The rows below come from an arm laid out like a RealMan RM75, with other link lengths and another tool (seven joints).
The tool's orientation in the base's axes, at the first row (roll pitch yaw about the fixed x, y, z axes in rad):
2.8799, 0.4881, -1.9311
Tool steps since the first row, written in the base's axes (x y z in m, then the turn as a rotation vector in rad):
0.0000, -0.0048, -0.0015, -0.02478, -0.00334, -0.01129
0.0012, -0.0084, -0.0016, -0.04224, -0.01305, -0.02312
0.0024, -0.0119, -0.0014, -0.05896, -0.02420, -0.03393
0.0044, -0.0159, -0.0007, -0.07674, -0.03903, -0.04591
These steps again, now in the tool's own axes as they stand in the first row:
0.0047, -0.0014, -0.0012, 0.01577, 0.02012, 0.00995
0.0073, -0.0034, -0.0031, 0.03478, 0.03174, 0.01648
0.0097, -0.0053, -0.0051, 0.05427, 0.04257, 0.02134
0.0121, -0.0079, -0.0080, 0.07768, 0.05330, 0.02539

